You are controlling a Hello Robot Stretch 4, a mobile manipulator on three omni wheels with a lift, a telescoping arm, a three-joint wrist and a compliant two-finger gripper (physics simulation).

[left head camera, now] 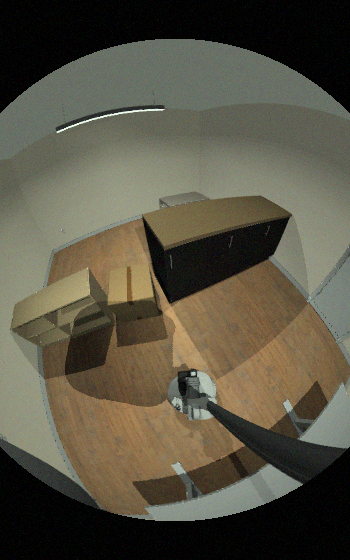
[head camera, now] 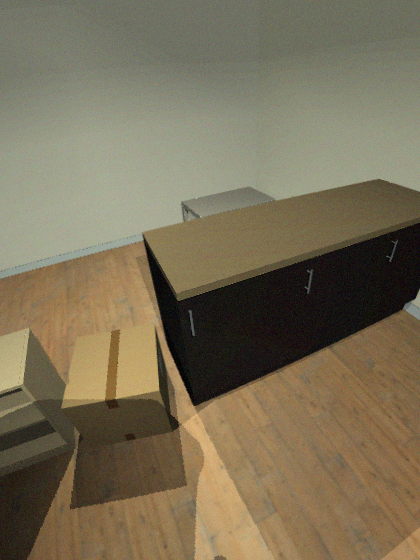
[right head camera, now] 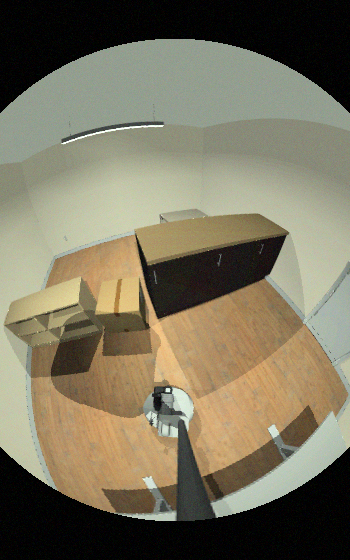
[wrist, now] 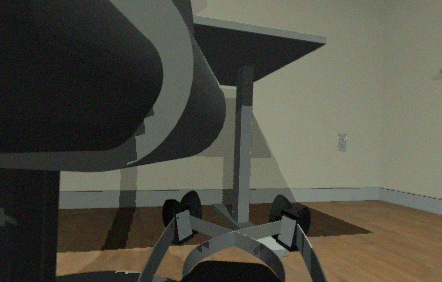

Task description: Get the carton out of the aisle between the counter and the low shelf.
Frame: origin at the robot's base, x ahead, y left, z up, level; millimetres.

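Seen in the pictures: gripper, fingertip midpoint: [left head camera: 184, 410] [right head camera: 156, 426] [wrist: 235, 209].
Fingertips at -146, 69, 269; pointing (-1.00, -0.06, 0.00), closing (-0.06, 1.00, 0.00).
Note:
Offsets run from my fingertips to a thing's top centre, as dx, dy, dz. "spot": to the spot under its first point. Level surfaces: height alone.
The closed cardboard carton @[+1171, +511, +110] [head camera: 90, 362] [left head camera: 118, 286] [right head camera: 107, 300], with a brown tape strip, stands upright on the floor between the counter @[dz +613] [head camera: 280, 235] [left head camera: 215, 220] [right head camera: 210, 237] and the low shelf @[dz +313] [head camera: 10, 355] [left head camera: 55, 296] [right head camera: 47, 298]. It is close to the shelf's right side, with a narrow strip of floor towards the counter's near left corner. The counter has a wood top and dark doors. My gripper [wrist: 235, 209] is open and empty in the wrist view, facing the desk side, away from the carton. The carton does not show in the wrist view.
A grey box-shaped unit [head camera: 225, 201] [left head camera: 182, 199] [right head camera: 182, 215] stands behind the counter. A pale desk @[dz +398] [left head camera: 225, 502] [right head camera: 305, 460] [wrist: 270, 50] stands on the opposite side of the robot, with its metal leg @[spot: -955, -30, +15] [wrist: 243, 155] beyond the fingers. Walls with skirting enclose the floor.

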